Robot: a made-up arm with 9 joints.
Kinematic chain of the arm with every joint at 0, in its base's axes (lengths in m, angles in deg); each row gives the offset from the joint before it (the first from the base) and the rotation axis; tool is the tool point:
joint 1: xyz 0 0 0.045 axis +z
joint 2: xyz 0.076 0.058 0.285 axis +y
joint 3: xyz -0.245 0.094 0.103 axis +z
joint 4: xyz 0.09 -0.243 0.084 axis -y
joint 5: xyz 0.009 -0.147 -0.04 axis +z
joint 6: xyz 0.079 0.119 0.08 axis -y
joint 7: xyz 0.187 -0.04 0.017 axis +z
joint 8: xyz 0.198 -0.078 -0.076 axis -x
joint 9: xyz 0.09 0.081 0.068 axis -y
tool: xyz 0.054 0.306 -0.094
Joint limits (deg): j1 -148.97..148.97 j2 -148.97..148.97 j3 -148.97..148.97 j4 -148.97..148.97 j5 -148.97..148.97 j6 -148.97..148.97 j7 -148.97..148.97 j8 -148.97..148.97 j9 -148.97..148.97
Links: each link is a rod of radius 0.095 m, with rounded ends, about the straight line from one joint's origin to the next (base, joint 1, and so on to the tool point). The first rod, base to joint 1, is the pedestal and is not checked.
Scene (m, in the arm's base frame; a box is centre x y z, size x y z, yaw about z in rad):
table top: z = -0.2
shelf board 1: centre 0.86 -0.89 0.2 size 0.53 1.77 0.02 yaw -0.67
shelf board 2: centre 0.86 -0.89 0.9 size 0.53 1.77 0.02 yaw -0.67
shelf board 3: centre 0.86 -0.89 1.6 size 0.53 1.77 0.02 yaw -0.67
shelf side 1: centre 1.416 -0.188 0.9 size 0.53 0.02 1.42 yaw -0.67
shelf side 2: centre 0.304 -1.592 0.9 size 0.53 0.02 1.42 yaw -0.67
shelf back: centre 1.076 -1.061 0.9 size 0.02 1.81 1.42 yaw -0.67
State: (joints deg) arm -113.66 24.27 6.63 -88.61 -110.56 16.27 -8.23 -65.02 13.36
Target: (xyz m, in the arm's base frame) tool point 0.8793 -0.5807 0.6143
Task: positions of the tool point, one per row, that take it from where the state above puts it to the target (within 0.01 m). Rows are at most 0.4 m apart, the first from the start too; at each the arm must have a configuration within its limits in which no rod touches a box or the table.
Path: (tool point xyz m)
1: -0.7163 -0.5610 0.3705
2: -0.4465 -0.8101 0.3737
3: -0.1052 -0.9467 0.4051
4: 0.2618 -0.9517 0.4602
5: 0.6054 -0.8240 0.5324
6: 0.8794 -0.5806 0.6143

